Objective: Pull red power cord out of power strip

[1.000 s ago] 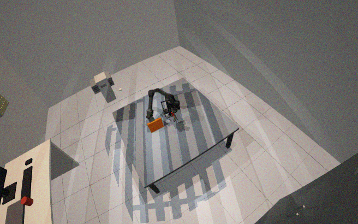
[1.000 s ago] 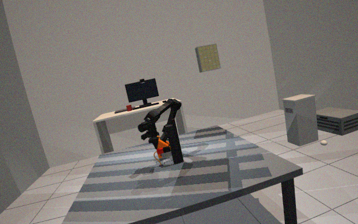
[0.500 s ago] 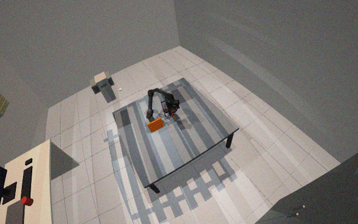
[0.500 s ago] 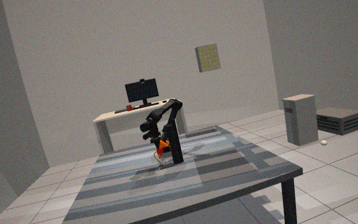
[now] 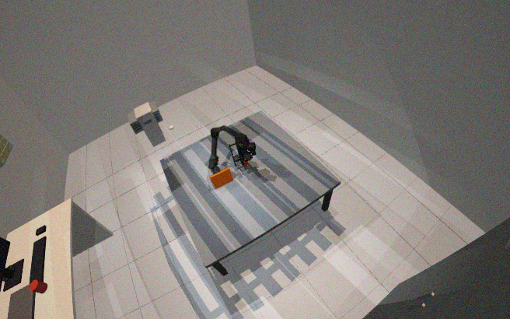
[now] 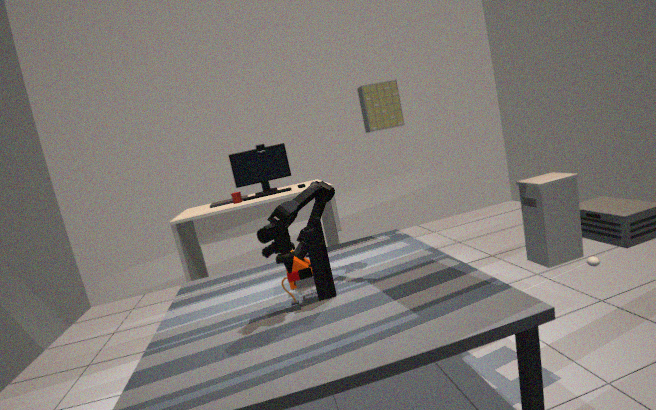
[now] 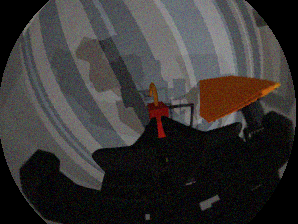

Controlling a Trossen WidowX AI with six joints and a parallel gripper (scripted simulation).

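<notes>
Now: the red plug 3 cm to the left of my gripper tip and 1 cm below it.
</notes>
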